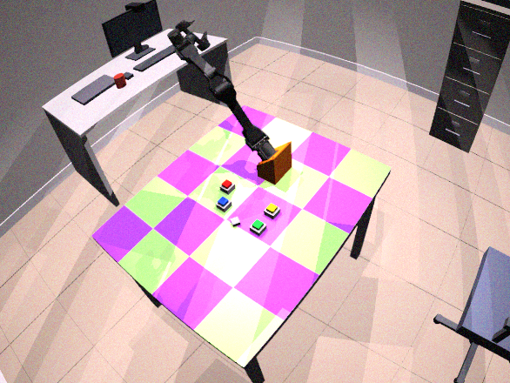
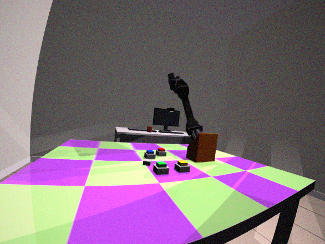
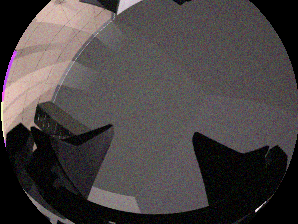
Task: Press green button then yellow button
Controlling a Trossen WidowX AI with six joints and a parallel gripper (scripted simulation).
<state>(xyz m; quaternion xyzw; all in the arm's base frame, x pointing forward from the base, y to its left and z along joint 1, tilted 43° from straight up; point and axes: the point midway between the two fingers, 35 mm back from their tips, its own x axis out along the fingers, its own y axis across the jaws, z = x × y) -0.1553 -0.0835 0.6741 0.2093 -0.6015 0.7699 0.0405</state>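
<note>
My gripper tip is 70 cm to the right of the green button, 53 cm above it and 41 cm short of it. Round my gripper tip: red button (53 cm below, 45 cm to the left, 34 cm ahead); blue button (53 cm below, 51 cm to the left, 41 cm ahead); yellow button (68 cm to the left, 53 cm below, 31 cm ahead).
</note>
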